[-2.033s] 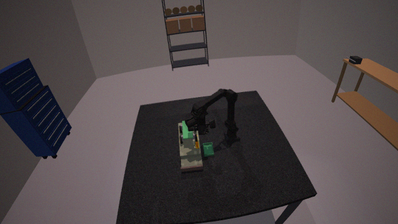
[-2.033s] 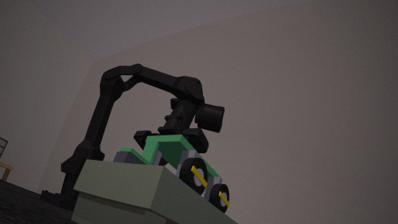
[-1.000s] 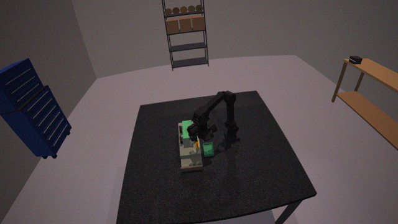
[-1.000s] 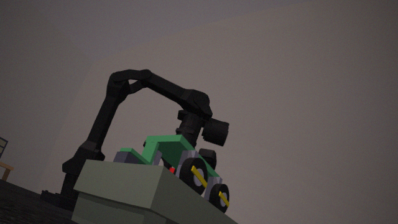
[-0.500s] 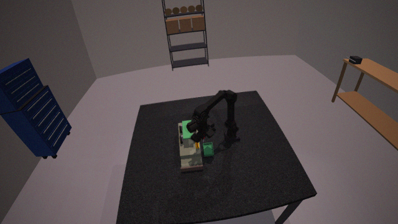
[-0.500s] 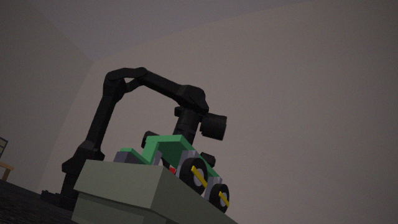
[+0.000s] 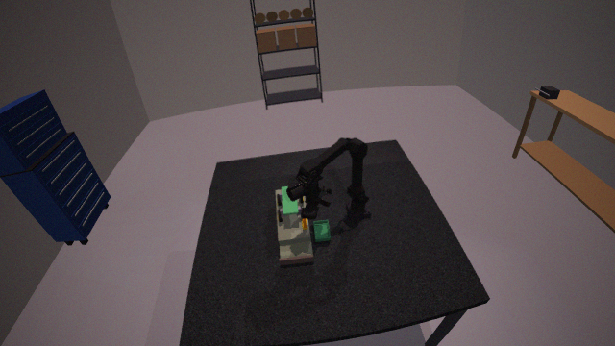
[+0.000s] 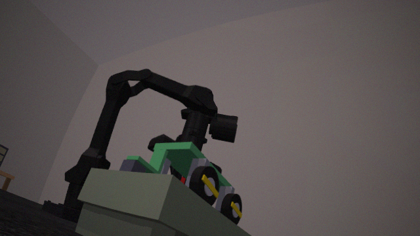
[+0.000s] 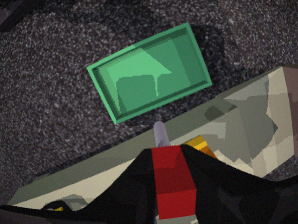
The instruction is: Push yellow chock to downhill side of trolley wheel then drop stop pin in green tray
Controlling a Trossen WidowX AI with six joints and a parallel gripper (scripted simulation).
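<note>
The green tray lies 14 cm below my gripper tip and 3 cm behind it. The rest, counted from my gripper tip: red-headed stop pin (right at my gripper tip); then yellow chock (5 cm below, 5 cm ahead); then green trolley (10 cm to the right, 10 cm ahead, 2 cm below).
</note>
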